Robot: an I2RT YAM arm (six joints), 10 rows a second.
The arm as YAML. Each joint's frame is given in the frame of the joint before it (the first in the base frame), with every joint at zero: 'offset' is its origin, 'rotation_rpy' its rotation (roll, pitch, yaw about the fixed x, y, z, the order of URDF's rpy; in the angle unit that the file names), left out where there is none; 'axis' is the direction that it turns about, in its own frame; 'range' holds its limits. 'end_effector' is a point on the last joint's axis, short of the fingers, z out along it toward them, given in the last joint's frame.
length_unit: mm
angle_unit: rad
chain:
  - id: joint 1
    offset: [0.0, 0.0, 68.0]
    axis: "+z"
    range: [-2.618, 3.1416]
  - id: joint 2
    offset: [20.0, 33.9, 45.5]
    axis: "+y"
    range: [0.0, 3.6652]
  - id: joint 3
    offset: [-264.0, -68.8, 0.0]
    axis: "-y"
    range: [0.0, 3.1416]
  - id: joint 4
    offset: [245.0, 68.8, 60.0]
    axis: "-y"
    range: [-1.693, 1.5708]
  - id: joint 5
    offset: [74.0, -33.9, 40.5]
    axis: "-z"
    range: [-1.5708, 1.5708]
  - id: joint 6
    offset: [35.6, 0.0, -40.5]
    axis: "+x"
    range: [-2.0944, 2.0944]
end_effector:
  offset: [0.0, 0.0, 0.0]
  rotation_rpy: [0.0, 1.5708, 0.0]
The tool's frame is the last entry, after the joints.
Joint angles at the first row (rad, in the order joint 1, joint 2, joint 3, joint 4, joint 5, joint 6):
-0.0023, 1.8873, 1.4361, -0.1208, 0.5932, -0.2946
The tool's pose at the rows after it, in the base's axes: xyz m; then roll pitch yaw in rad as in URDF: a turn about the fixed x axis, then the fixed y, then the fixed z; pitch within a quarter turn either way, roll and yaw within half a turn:
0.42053, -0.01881, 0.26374, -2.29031, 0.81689, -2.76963
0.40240, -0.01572, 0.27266, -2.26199, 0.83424, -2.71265
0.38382, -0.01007, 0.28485, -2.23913, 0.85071, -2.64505
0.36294, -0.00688, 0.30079, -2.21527, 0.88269, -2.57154
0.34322, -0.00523, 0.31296, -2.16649, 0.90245, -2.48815
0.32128, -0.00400, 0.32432, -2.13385, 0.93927, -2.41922
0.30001, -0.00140, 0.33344, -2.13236, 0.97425, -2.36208
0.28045, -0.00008, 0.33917, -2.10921, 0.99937, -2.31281
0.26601, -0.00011, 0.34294, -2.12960, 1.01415, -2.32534
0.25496, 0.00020, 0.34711, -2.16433, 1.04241, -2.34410
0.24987, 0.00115, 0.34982, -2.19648, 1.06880, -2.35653
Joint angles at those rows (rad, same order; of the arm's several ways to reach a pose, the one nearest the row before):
-0.0002, 1.8194, 1.3783, -0.1180, 0.5538, -0.2970
0.0059, 1.7386, 1.3026, -0.0846, 0.5337, -0.3260
0.0185, 1.6540, 1.2438, -0.0753, 0.5036, -0.3537
0.0245, 1.5577, 1.1919, -0.0736, 0.4584, -0.3763
0.0276, 1.4697, 1.1399, -0.0620, 0.4257, -0.4100
0.0291, 1.3742, 1.0875, -0.0602, 0.3845, -0.4192
0.0336, 1.2842, 1.0470, -0.0844, 0.3286, -0.4146
0.0374, 1.2023, 1.0048, -0.0971, 0.3011, -0.4146
0.0381, 1.1454, 0.9869, -0.1384, 0.2921, -0.3977
0.0383, 1.1022, 0.9803, -0.1752, 0.2722, -0.3686
0.0399, 1.0822, 0.9803, -0.1932, 0.2502, -0.3435

